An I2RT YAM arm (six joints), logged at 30 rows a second.
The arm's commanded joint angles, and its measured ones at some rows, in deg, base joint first. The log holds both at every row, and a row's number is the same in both.
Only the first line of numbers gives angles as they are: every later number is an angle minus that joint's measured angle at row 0.
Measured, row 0:
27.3, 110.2, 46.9, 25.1, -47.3, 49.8
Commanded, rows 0 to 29:
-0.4, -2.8, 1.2, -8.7, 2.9, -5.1
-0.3, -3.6, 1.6, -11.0, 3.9, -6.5
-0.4, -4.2, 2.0, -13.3, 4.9, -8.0
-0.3, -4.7, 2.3, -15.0, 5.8, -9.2
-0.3, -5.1, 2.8, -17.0, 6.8, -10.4
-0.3, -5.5, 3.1, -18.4, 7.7, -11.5
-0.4, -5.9, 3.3, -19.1, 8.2, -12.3
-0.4, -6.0, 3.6, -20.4, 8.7, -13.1
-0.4, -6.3, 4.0, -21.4, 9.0, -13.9
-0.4, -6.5, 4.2, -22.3, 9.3, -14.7
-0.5, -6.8, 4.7, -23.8, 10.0, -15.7
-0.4, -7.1, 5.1, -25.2, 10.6, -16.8
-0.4, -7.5, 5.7, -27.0, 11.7, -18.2
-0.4, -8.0, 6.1, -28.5, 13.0, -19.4
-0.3, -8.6, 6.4, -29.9, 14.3, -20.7
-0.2, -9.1, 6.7, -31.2, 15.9, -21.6
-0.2, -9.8, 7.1, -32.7, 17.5, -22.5
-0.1, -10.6, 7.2, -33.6, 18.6, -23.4
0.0, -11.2, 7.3, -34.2, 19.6, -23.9
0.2, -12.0, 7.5, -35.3, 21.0, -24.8
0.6, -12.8, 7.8, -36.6, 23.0, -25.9
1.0, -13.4, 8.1, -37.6, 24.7, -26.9
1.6, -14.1, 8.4, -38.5, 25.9, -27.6
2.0, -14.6, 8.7, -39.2, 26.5, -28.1
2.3, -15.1, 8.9, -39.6, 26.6, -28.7
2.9, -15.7, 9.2, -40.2, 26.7, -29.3
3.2, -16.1, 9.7, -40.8, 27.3, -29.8
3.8, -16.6, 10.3, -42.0, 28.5, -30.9
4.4, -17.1, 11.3, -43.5, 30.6, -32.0
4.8, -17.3, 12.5, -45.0, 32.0, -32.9
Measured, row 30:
3.6, -15.9, 9.5, -39.3, 26.5, -28.4
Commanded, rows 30 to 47:
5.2, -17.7, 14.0, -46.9, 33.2, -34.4
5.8, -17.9, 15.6, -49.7, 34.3, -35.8
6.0, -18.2, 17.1, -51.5, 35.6, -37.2
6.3, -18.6, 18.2, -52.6, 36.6, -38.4
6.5, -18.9, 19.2, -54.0, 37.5, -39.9
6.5, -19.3, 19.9, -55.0, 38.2, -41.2
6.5, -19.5, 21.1, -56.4, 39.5, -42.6
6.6, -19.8, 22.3, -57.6, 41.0, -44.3
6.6, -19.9, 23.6, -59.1, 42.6, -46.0
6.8, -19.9, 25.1, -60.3, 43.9, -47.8
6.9, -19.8, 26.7, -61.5, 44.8, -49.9
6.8, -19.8, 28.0, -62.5, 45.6, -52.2
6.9, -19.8, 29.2, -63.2, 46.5, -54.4
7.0, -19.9, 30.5, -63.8, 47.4, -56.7
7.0, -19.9, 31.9, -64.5, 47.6, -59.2
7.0, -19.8, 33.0, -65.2, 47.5, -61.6
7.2, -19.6, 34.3, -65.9, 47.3, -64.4
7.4, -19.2, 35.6, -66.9, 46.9, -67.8
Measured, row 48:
6.7, -19.1, 32.3, -61.6, 45.1, -56.1
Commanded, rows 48 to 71:
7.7, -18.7, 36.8, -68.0, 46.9, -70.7
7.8, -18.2, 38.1, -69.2, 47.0, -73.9
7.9, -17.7, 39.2, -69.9, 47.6, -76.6
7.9, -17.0, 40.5, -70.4, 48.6, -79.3
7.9, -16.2, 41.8, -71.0, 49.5, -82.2
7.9, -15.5, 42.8, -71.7, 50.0, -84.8
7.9, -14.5, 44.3, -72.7, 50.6, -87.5
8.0, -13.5, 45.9, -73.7, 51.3, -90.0
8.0, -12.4, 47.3, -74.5, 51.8, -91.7
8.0, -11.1, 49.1, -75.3, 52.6, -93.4
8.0, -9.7, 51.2, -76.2, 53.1, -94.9
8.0, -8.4, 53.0, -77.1, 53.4, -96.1
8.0, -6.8, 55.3, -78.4, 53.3, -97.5
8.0, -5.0, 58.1, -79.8, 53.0, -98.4
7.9, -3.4, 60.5, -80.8, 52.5, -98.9
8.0, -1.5, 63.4, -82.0, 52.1, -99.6
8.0, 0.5, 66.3, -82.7, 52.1, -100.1
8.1, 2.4, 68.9, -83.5, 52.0, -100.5
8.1, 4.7, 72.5, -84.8, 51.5, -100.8
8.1, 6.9, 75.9, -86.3, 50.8, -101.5
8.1, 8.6, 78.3, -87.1, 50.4, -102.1
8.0, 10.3, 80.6, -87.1, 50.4, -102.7
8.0, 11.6, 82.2, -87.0, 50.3, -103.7
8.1, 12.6, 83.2, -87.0, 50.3, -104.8
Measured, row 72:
7.9, 10.0, 79.8, -82.6, 51.4, -100.5
